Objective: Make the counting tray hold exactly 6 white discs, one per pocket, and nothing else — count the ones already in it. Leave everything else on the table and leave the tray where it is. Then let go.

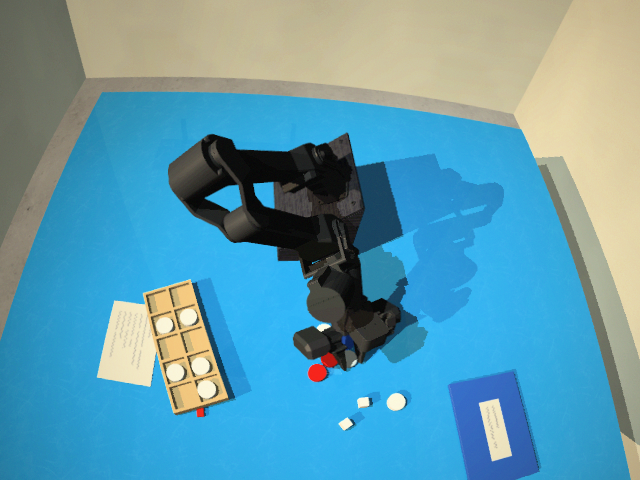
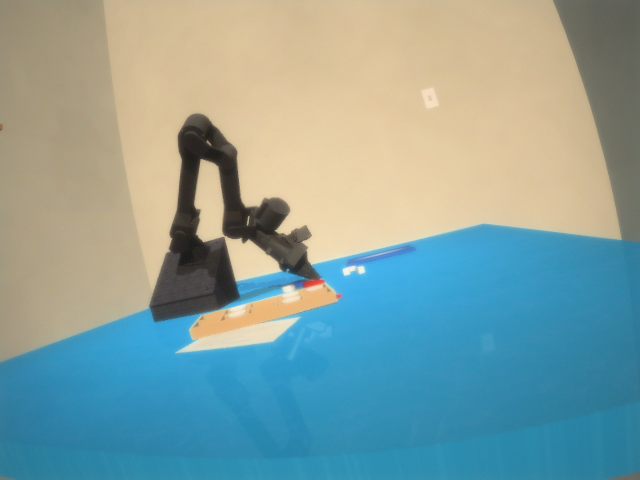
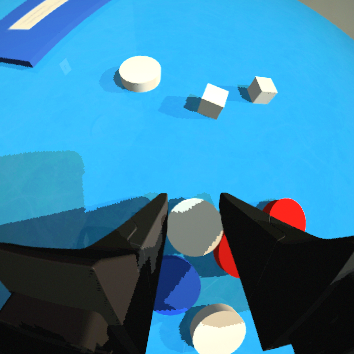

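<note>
The wooden counting tray [image 1: 168, 287] [image 2: 261, 311] lies at the left, with several white discs in its pockets, one each, such as one [image 1: 207, 389] at its near end. My gripper [image 1: 349, 359] [image 2: 315, 276] [image 3: 193, 199] is down at the table and shut on a white disc [image 3: 194, 226]. Right by the fingers lie two red discs [image 3: 286, 214] [image 3: 226, 258] [image 1: 317, 372], a blue disc [image 3: 177, 284] and another white disc [image 3: 218, 328] [image 1: 324, 327]. One more white disc [image 1: 396, 401] [image 3: 140, 73] lies farther out.
Two white cubes [image 1: 364, 402] [image 1: 346, 423] [image 3: 212, 100] [image 3: 263, 89] lie near the loose disc. A blue book [image 1: 493, 424] [image 3: 35, 31] is at the right. A paper card [image 1: 128, 343] lies left of the tray, and a small red piece [image 1: 201, 412] at its near end.
</note>
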